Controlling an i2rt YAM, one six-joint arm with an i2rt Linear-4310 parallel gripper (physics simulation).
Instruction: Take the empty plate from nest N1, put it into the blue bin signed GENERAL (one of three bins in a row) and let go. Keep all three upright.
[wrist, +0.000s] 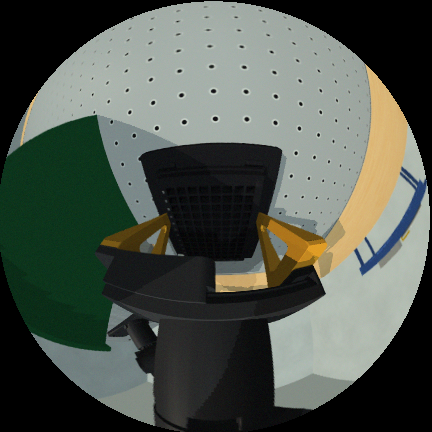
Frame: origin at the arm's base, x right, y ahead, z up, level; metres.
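Seen in the pictures: gripper, fingertip midpoint: (213, 217); arm's base, origin of the base link: (133, 320).
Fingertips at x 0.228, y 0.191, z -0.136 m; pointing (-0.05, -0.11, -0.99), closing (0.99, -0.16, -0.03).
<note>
Offsets run from my fingertips to a thing's top centre. "spot": to the spot under its first point. Level surfaces: height alone.
A black piece with a grid of small square wells {spot: dz +0.010, dx +0.007, dy +0.027 m} (215, 200) stands on the perforated board in the middle of the wrist view. It looks like the plate, perhaps with its nest; I cannot tell where one ends and the other begins, and no N1 label is readable. My gripper (213, 217) is open. Its two orange fingers are wide apart, one tip at the left and one at the right of the gridded piece's lower part. Whether they touch it cannot be told. The blue GENERAL bin does not show in this view.
The light grey perforated board {dz -0.013 m} (227, 80) spans the upper view, with a wooden border (387, 125) at the right. A large dark green surface {spot: dz +0.071, dx -0.105, dy +0.082 m} (55, 215) rises close at the left. A blue frame (399, 234) shows beyond the border at the far right.
</note>
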